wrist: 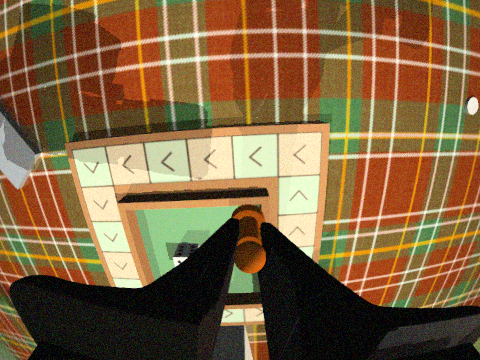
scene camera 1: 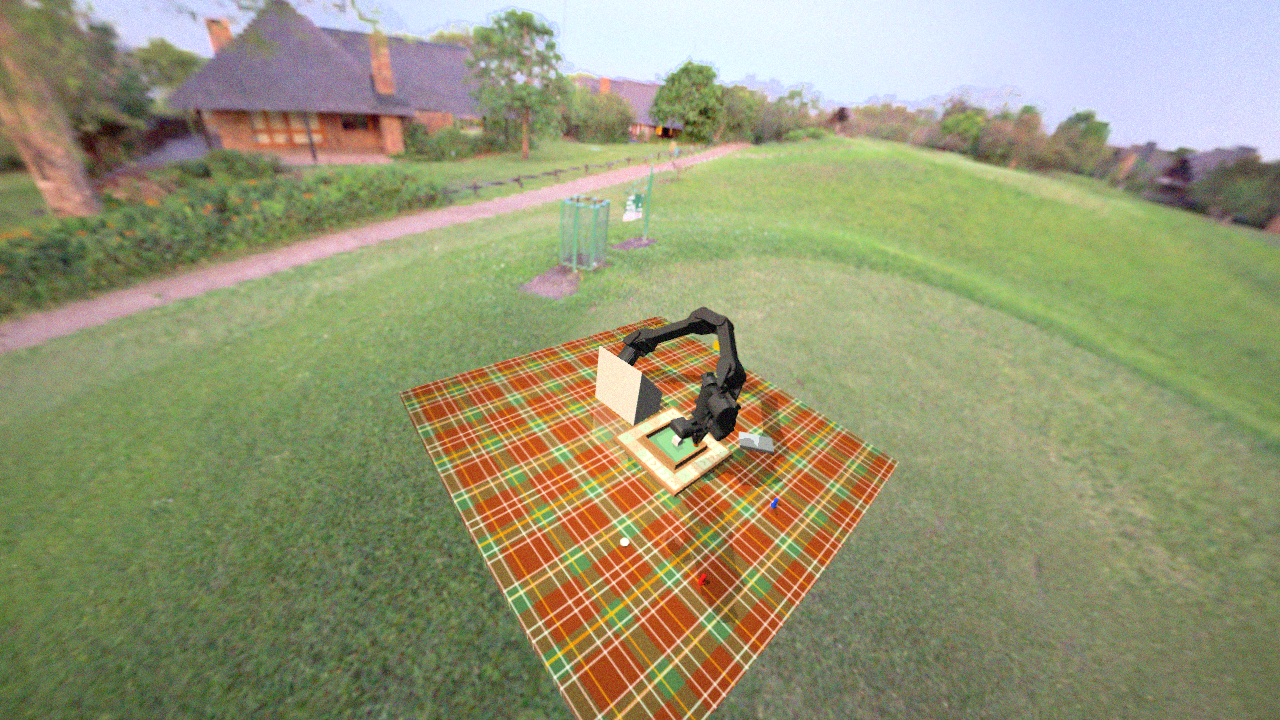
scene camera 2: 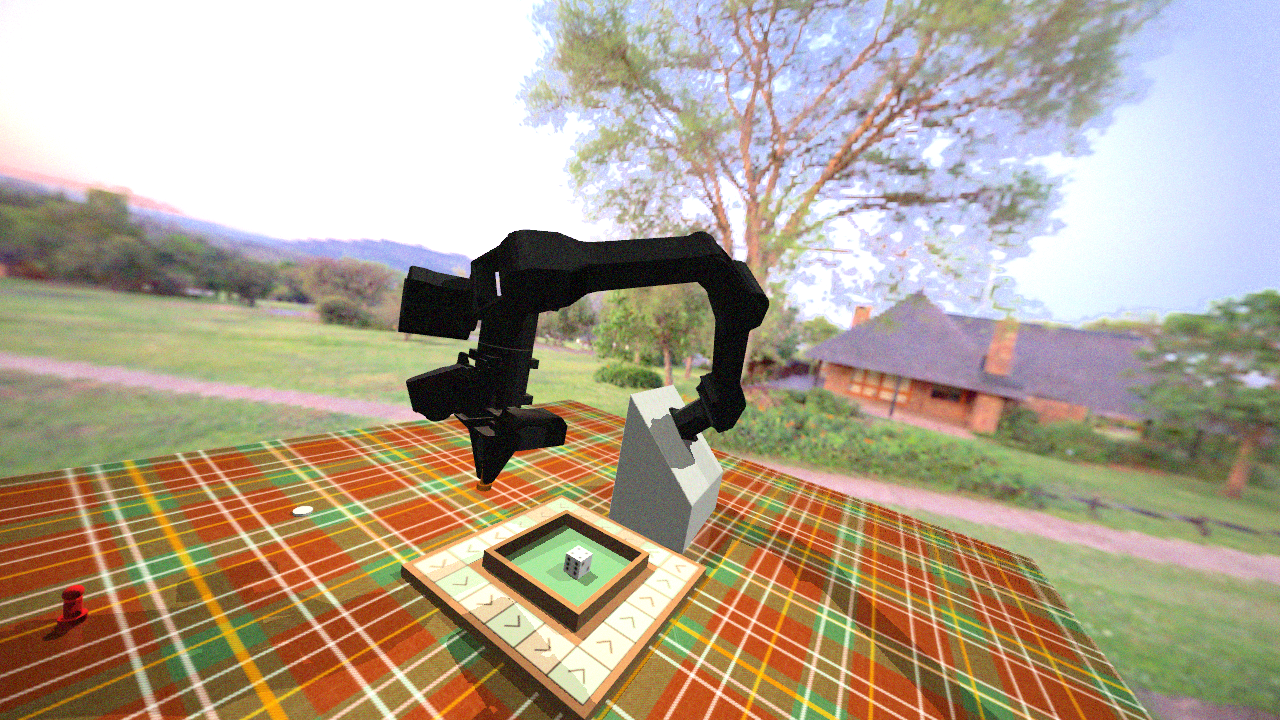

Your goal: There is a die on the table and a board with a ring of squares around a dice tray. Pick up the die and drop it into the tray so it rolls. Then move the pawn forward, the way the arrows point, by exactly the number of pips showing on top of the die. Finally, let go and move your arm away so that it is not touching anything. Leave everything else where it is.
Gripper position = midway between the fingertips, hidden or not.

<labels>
My gripper (scene camera 2: 485, 480) holds an orange pawn (wrist: 250, 257).
</labels>
